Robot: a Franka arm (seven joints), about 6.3 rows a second.
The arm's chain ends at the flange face. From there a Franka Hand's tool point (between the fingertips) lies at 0.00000 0.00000 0.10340 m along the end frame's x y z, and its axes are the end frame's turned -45 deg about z.
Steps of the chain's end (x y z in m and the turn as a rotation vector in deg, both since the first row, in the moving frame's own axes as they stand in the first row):
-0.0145, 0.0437, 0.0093, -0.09, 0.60, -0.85
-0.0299, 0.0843, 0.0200, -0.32, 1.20, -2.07
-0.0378, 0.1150, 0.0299, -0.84, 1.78, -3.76
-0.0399, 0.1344, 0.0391, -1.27, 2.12, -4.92
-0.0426, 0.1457, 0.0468, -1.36, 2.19, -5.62
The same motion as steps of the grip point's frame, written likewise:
-0.0405, 0.0215, 0.0093, -0.49, 0.36, -0.85
-0.0796, 0.0404, 0.0200, -1.07, 0.62, -2.07
-0.1067, 0.0579, 0.0298, -1.85, 0.66, -3.76
-0.1220, 0.0711, 0.0390, -2.40, 0.60, -4.92
-0.1319, 0.0774, 0.0467, -2.51, 0.59, -5.62

